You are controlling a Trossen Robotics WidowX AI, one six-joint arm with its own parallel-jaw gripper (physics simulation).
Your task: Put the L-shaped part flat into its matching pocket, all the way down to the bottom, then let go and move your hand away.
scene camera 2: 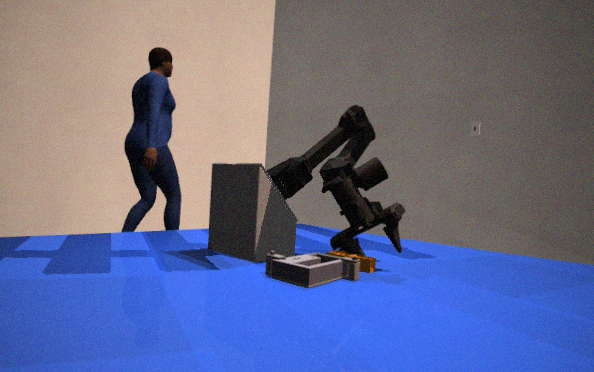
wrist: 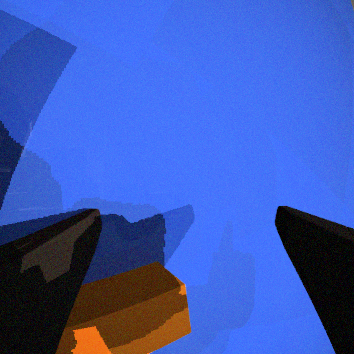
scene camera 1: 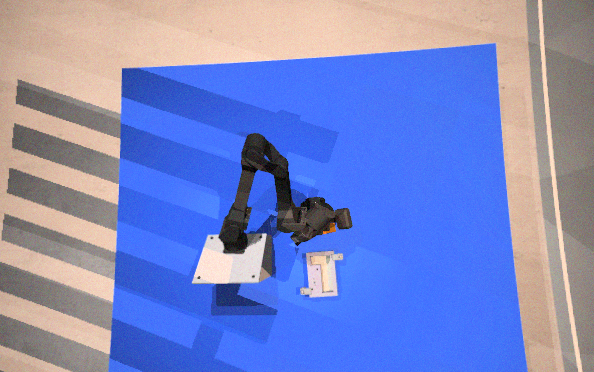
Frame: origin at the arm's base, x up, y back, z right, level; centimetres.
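Seen in the pictures: gripper, fingertip midpoint: (scene camera 2: 384, 259) (wrist: 189, 217) (scene camera 1: 335, 213); arm's base, origin of the base link: (scene camera 2: 264, 202) (scene camera 1: 235, 246).
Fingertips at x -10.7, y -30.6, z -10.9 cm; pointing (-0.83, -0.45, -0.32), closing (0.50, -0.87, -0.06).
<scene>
Offsets run from my fingertips to a thing's top centre. "*": to the spot under its first point. Level surfaces: height alone.
The orange L-shaped part {dz +4.1, dx +0.6, dy +5.9 cm} (scene camera 1: 329, 229) (scene camera 2: 368, 264) (wrist: 150, 315) lies on the blue mat, outside its pocket, behind the fixture in the second scene view. The arm hides much of it from above, so its full outline does not show. The pale fixture block {dz +19.5, dx +2.4, dy +4.5 cm} (scene camera 1: 313, 282) (scene camera 2: 288, 272) stands beside it, with an empty L-shaped pocket {* dz +21.2, dx -1.8, dy +2.7 cm} (scene camera 1: 327, 278) open upward. My gripper (scene camera 2: 381, 251) (wrist: 189, 217) is open and empty, low over the mat by the part. In the wrist view the part's end shows at the lower left, partly behind the left finger.
The arm's base block (scene camera 1: 225, 265) (scene camera 2: 234, 210) stands left of the fixture. Two small lugs (scene camera 1: 339, 256) (scene camera 1: 305, 291) stick out from the fixture's sides. A person (scene camera 2: 152, 115) in blue stands behind the mat. Dark shadows cross the mat {dx -2.4 cm} (scene camera 1: 425, 150).
</scene>
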